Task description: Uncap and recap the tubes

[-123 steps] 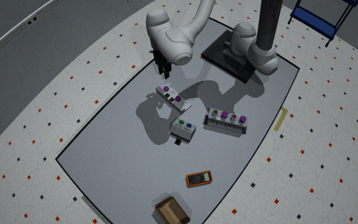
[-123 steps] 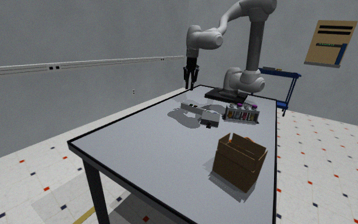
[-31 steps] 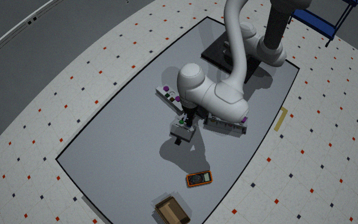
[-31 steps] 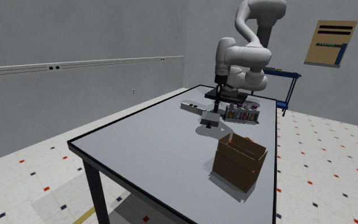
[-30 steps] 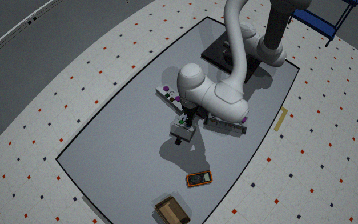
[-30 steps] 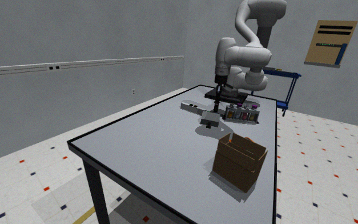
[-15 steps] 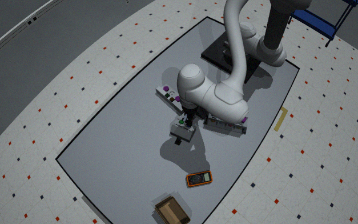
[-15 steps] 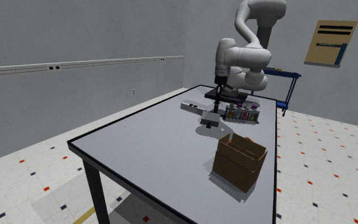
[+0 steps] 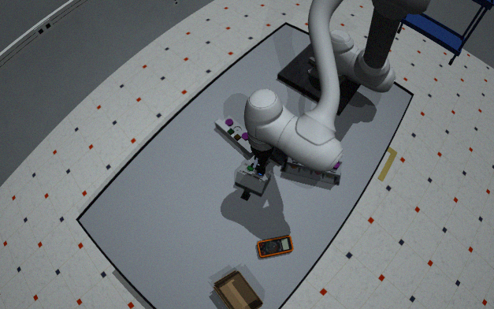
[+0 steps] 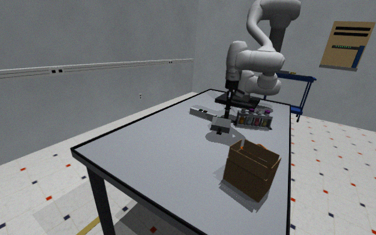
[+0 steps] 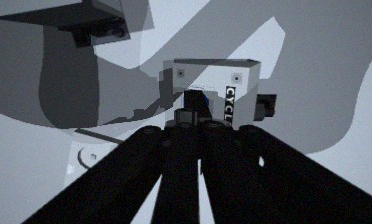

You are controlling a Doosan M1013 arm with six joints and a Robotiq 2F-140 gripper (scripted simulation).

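Now: hand 4 cm above the blue key. Round my hand: green key (4 cm to the right, 3 cm below, 1 cm ahead); key housing (5 cm below, 2 cm to the right, 2 cm ahead); purple cap (15 cm behind, 12 cm to the left, 1 cm above).
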